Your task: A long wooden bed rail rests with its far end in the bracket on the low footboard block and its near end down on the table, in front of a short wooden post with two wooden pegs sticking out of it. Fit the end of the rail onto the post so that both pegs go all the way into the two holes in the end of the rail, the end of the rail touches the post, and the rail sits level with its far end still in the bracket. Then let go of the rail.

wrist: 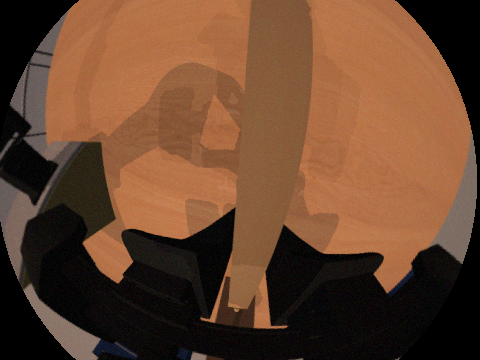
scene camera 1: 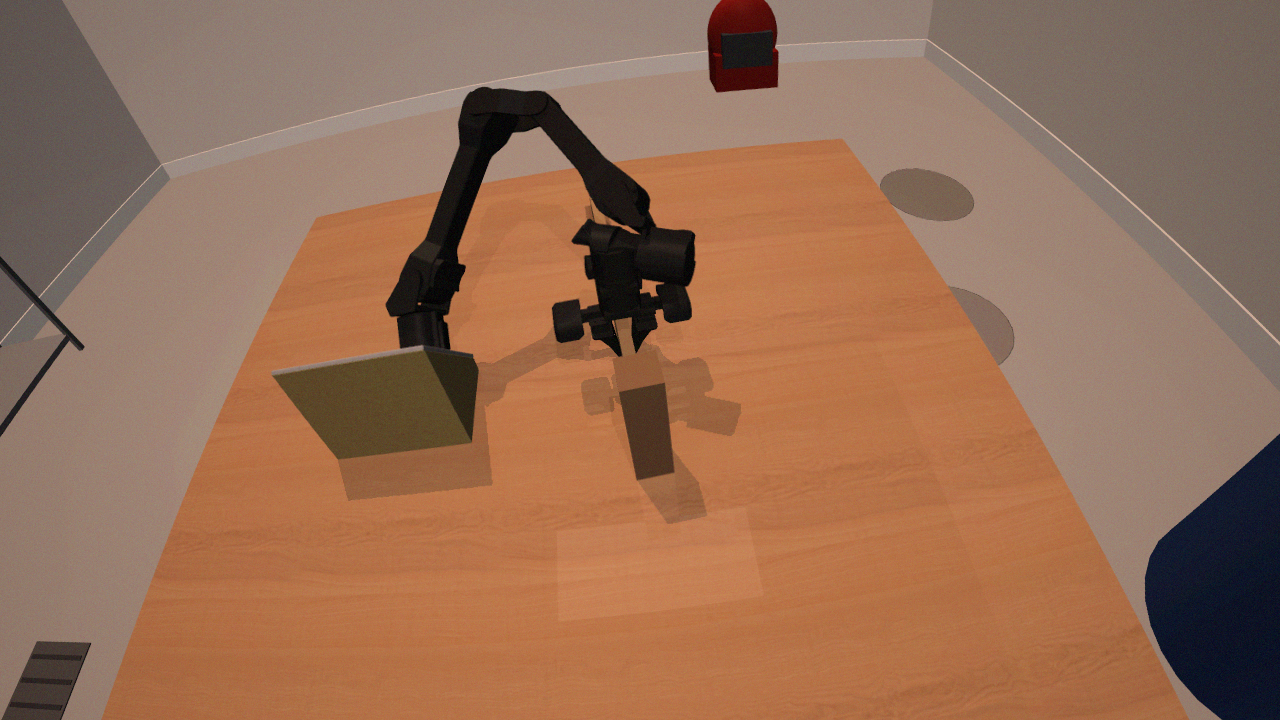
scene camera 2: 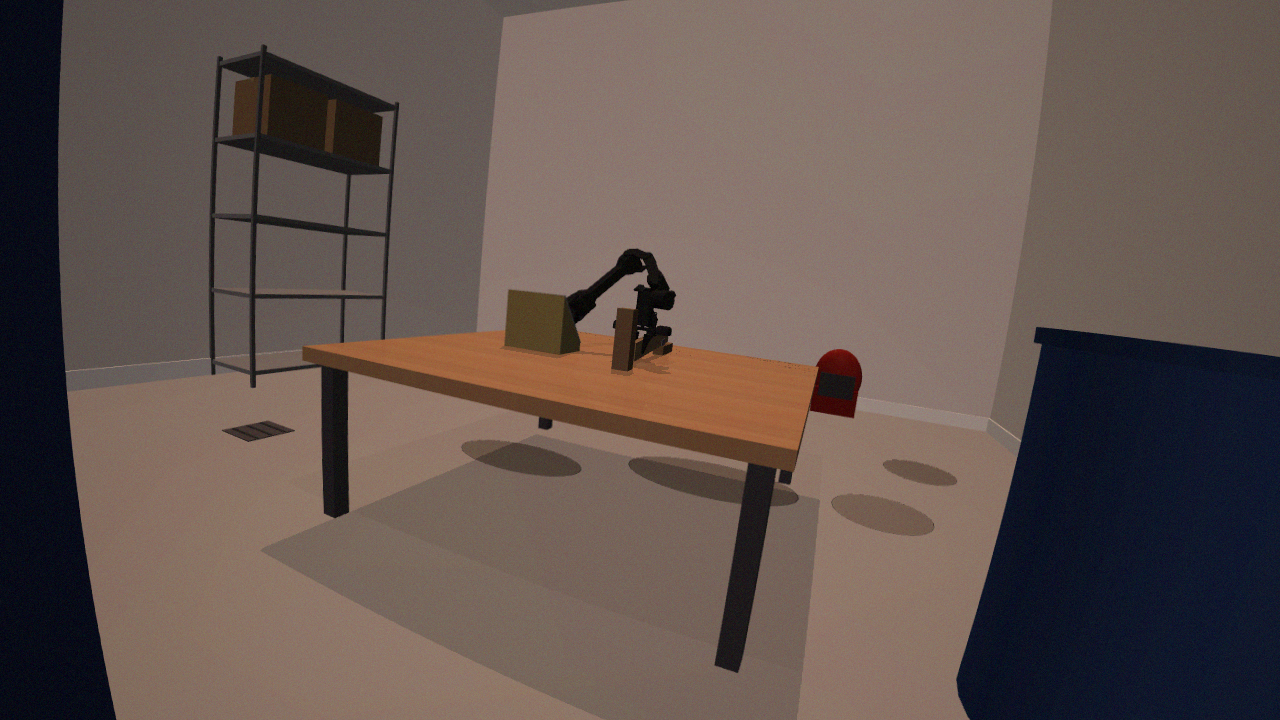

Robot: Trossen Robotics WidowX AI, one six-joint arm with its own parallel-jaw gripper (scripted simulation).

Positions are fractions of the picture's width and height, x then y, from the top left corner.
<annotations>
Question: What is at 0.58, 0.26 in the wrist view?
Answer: A wooden bed rail.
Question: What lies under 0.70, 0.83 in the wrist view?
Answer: My gripper.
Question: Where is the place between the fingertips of my gripper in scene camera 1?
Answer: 0.49, 0.49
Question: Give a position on a wooden post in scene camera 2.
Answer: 0.49, 0.45
</annotations>
